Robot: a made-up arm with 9 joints. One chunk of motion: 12 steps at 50 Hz.
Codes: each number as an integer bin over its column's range. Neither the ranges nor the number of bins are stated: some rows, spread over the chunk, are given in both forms.
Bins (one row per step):
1: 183 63 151 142 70 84 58 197 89
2: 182 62 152 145 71 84 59 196 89
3: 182 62 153 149 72 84 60 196 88
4: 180 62 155 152 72 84 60 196 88
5: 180 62 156 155 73 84 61 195 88
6: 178 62 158 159 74 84 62 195 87
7: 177 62 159 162 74 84 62 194 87
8: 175 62 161 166 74 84 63 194 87
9: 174 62 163 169 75 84 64 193 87
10: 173 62 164 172 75 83 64 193 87
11: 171 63 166 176 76 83 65 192 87
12: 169 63 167 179 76 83 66 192 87
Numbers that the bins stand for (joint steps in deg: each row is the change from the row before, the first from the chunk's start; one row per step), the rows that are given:
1: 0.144 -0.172 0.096 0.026 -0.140 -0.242 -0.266 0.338 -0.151
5: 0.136 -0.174 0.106 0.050 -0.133 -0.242 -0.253 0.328 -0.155
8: 0.123 -0.174 0.117 0.069 -0.130 -0.242 -0.243 0.323 -0.159
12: 0.107 -0.172 0.130 0.093 -0.125 -0.248 -0.230 0.314 -0.159
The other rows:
2: 0.141 -0.174 0.098 0.032 -0.137 -0.242 -0.262 0.333 -0.151
3: 0.141 -0.174 0.100 0.039 -0.135 -0.242 -0.257 0.333 -0.155
4: 0.136 -0.174 0.104 0.044 -0.135 -0.242 -0.257 0.333 -0.155
6: 0.131 -0.174 0.111 0.057 -0.130 -0.242 -0.248 0.328 -0.159
7: 0.128 -0.174 0.113 0.062 -0.130 -0.242 -0.248 0.323 -0.159
9: 0.120 -0.174 0.122 0.075 -0.128 -0.242 -0.239 0.319 -0.159
10: 0.118 -0.174 0.124 0.080 -0.128 -0.248 -0.239 0.319 -0.159
11: 0.113 -0.172 0.128 0.087 -0.125 -0.248 -0.234 0.314 -0.159

